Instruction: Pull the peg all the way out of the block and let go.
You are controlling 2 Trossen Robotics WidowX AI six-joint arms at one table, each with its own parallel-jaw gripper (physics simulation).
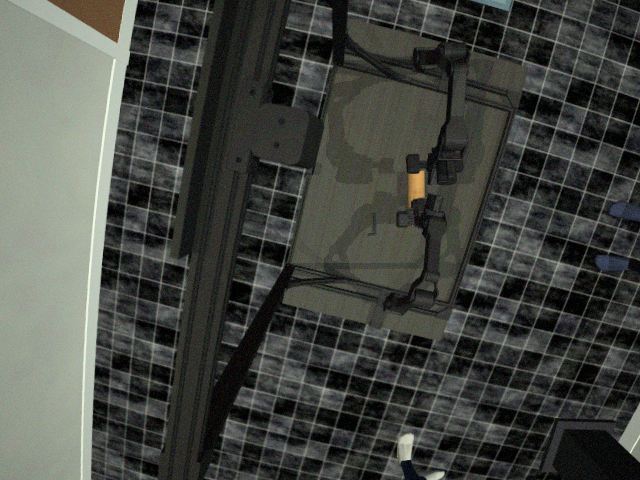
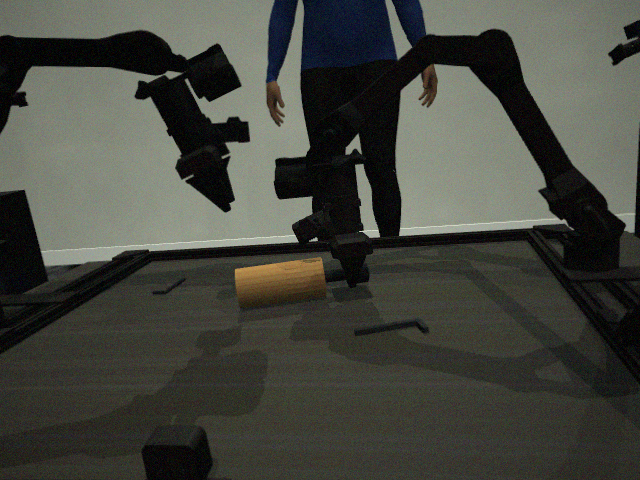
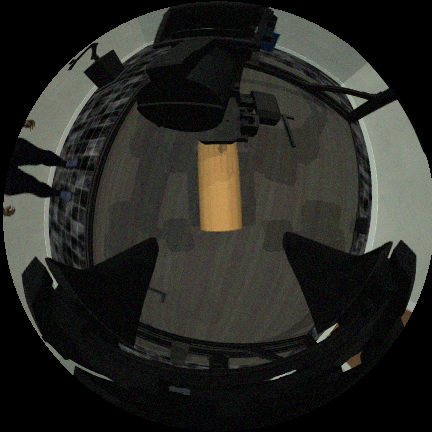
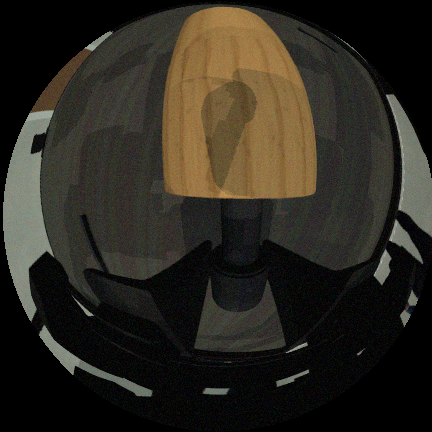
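Where they show: left gripper, fingertip midpoint: [image 1: 427, 172] [image 2: 230, 206] [image 3: 220, 241]; right gripper, fingertip midpoint: [image 1: 414, 217] [image 2: 350, 283] [image 4: 236, 245]; left arm's base at its link origin: [image 1: 419, 63] [image 3: 217, 357]; right arm's base at its link origin: [image 1: 391, 300] [image 2: 592, 269].
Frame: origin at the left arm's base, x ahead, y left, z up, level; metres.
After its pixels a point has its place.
The block [image 1: 416, 187] {y -0.038, x 0.484, z 0.047 m} [image 2: 280, 283] {y -0.063, x 0.491, z 0.024 m} [image 3: 220, 190] {y -0.031, x 0.475, z 0.047 m} [image 4: 240, 125] is a thick, light wooden cylinder lying on its side near the table's middle. The dark round peg [image 2: 334, 275] {y -0.041, x 0.582, z 0.017 m} [image 4: 241, 230] {y -0.033, x 0.584, z 0.023 m} sticks out of its end on the right gripper's side; a wider collar and knob form its outer part. How deep it sits inside the block is hidden. My right gripper [image 2: 353, 283] {y -0.033, x 0.609, z -0.005 m} [image 4: 236, 245] {y -0.033, x 0.609, z -0.005 m} is shut on the peg, a short way from the block's end face. My left gripper [image 2: 227, 207] {y -0.023, x 0.428, z 0.152 m} [image 3: 220, 241] {y -0.023, x 0.428, z 0.152 m} is open and empty, high above the table, up and over from the block's other end.
An L-shaped dark key [image 1: 374, 224] {y -0.202, x 0.631, z -0.011 m} [image 2: 391, 327] {y -0.206, x 0.634, z -0.015 m} [image 3: 290, 131] {y -0.205, x 0.622, z -0.011 m} lies on the table [image 2: 310, 413] {y -0.374, x 0.503, z -0.019 m} near the right gripper. Another small L-shaped key [image 2: 168, 286] {y 0.119, x 0.279, z -0.013 m} [image 3: 159, 291] {y 0.111, x 0.280, z -0.015 m} lies beyond the block's other end. A dark frame edges the table. A person [image 2: 348, 41] stands behind it.
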